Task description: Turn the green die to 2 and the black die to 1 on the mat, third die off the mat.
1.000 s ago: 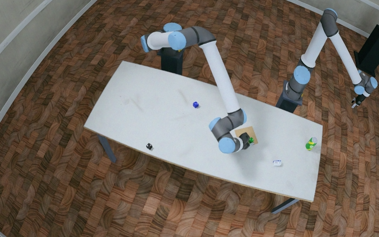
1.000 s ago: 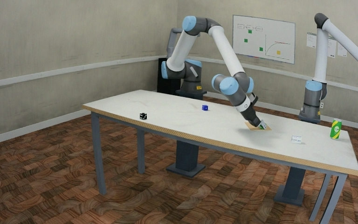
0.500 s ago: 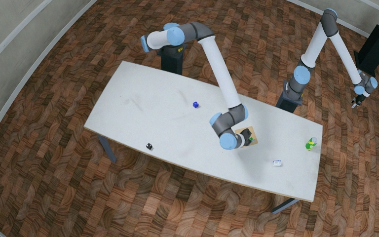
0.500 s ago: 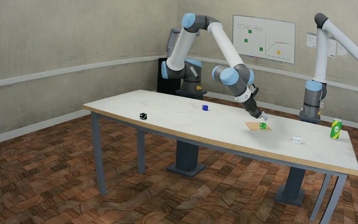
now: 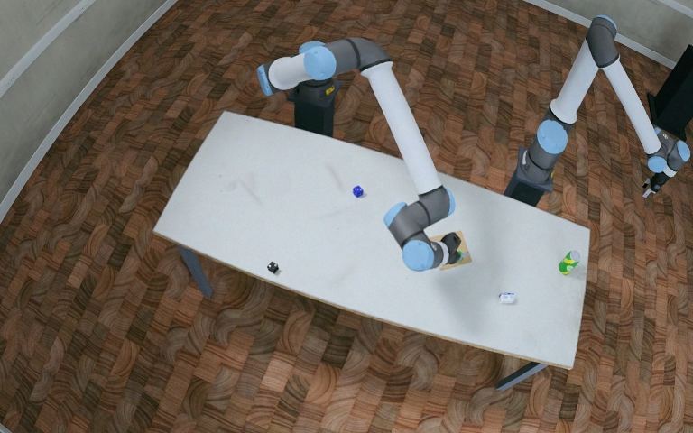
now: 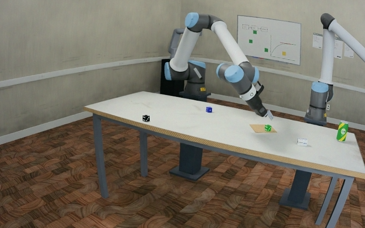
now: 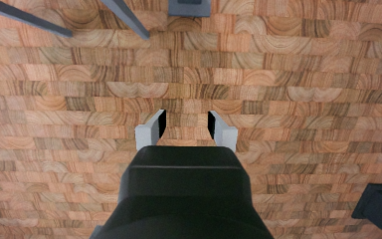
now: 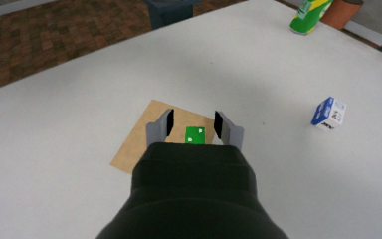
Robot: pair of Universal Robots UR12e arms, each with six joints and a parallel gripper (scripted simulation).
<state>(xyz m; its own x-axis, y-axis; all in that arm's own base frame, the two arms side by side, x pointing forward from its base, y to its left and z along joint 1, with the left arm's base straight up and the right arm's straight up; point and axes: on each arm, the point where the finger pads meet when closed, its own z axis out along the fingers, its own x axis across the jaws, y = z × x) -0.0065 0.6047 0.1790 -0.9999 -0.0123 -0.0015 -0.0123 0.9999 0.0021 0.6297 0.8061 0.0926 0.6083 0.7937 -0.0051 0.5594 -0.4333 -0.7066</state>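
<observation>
Now: right hand 61 cm to the left of the black die, 28 cm short of it and 8 cm above it. From my right hand the other things lie so: small white box (25 cm to the left, 9 cm ahead, 8 cm below); then tan mat (9 cm below, 3 cm to the right, 3 cm behind); then green die (7 cm below, 1 cm to the left, 1 cm behind).
</observation>
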